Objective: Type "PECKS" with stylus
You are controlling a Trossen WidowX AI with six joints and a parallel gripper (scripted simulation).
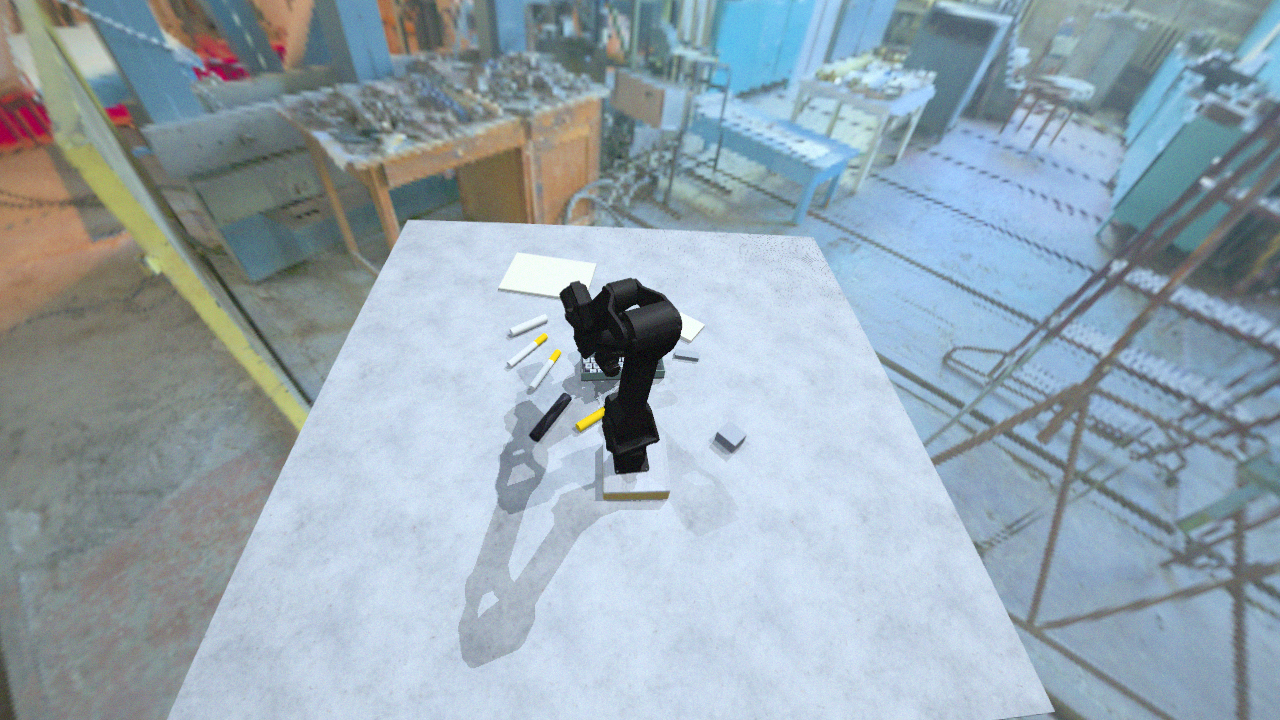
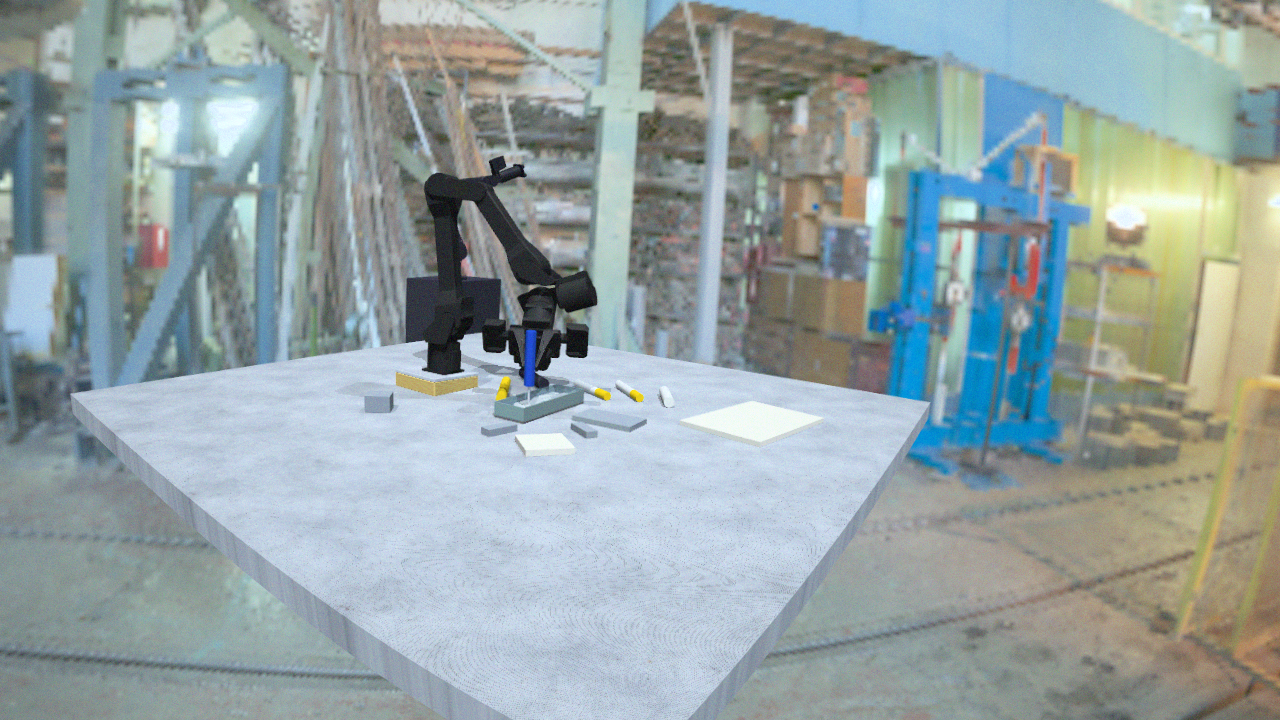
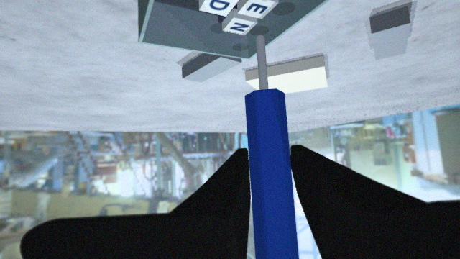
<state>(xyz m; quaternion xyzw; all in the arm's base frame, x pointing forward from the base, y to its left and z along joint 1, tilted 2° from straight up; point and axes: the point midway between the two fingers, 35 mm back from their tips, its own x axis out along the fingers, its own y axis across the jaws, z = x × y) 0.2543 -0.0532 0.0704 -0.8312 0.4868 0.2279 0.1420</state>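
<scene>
My gripper tip is now 140 mm past the yellow marker, 110 mm to the right of it and 80 mm above it. The rest, counted from my gripper tip: grey slab (120 mm ahead, 70 mm to the left, 80 mm below); then grey stylus tip (50 mm below); then blue stylus (10 mm below).
</scene>
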